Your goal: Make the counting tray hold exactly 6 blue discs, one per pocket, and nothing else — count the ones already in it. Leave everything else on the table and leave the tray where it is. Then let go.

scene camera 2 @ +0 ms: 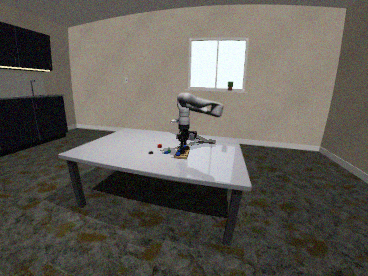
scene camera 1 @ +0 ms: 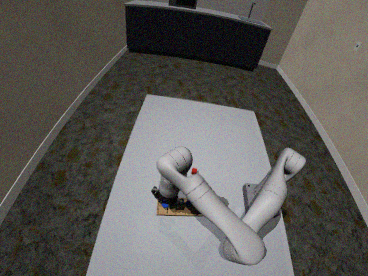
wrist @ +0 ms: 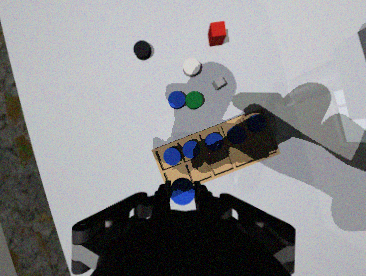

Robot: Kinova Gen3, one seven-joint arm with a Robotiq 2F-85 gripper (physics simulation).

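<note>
The counting tray (scene camera 1: pixel 172 213) (scene camera 2: pixel 181 156) (wrist: pixel 176 174) is tan, with two rows of pockets. In the wrist view several blue discs (wrist: pixel 214 142) sit one per pocket along its far row; the near-row pockets that show hold no disc. My gripper (scene camera 1: pixel 169 202) (scene camera 2: pixel 183 146) (wrist: pixel 182 187) is shut on another blue disc (wrist: pixel 183 197), at the near-left edge of the tray in the wrist view. The fingers and this disc hide part of that edge, and the exact height is unclear. One loose blue disc (scene camera 2: pixel 167 152) (wrist: pixel 176 99) lies on the table beyond the tray.
A green disc (wrist: pixel 194 100) touches the loose blue disc. A white disc (wrist: pixel 192 67), a small pale cube (wrist: pixel 219 82), a black disc (scene camera 2: pixel 151 152) (wrist: pixel 143 50) and a red block (scene camera 1: pixel 194 171) (scene camera 2: pixel 160 146) (wrist: pixel 217 33) are farther out. Arm shadows darken the tray's right part.
</note>
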